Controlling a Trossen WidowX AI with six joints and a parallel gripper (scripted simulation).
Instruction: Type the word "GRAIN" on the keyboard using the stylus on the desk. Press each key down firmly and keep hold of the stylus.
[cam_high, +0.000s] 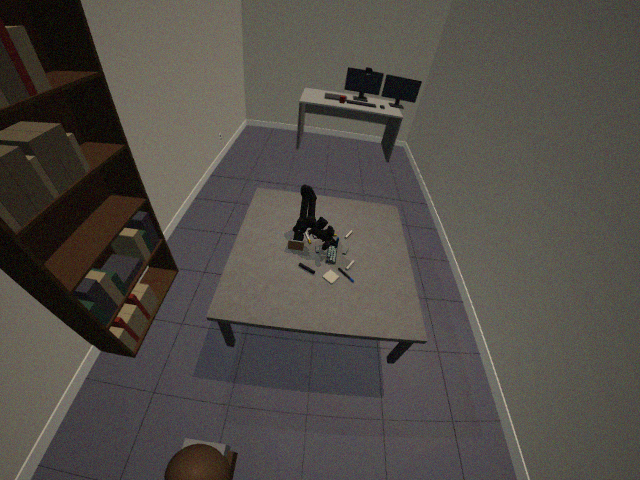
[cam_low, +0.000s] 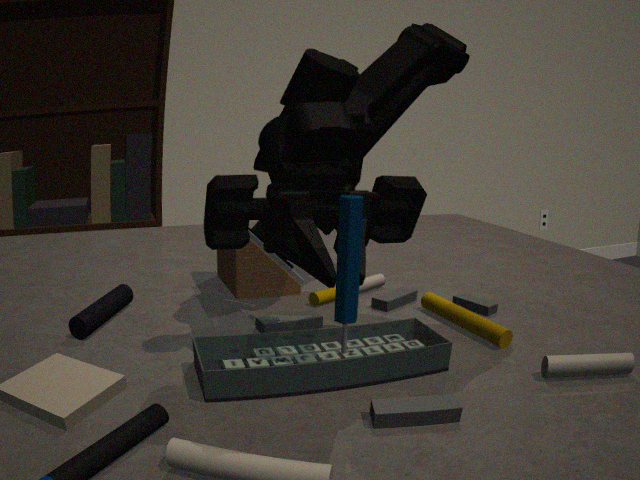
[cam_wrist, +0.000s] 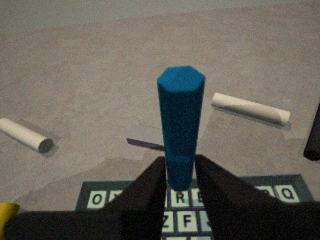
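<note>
Right now my gripper tip is 2 cm above the blue stylus. The rest, counted from my gripper tip: keyboard tray: 2 cm behind, 1 cm to the right, 7 cm below; then yellow cylinder: 7 cm behind, 17 cm to the left, 7 cm below; then thin grey tip: 5 cm below.
</note>
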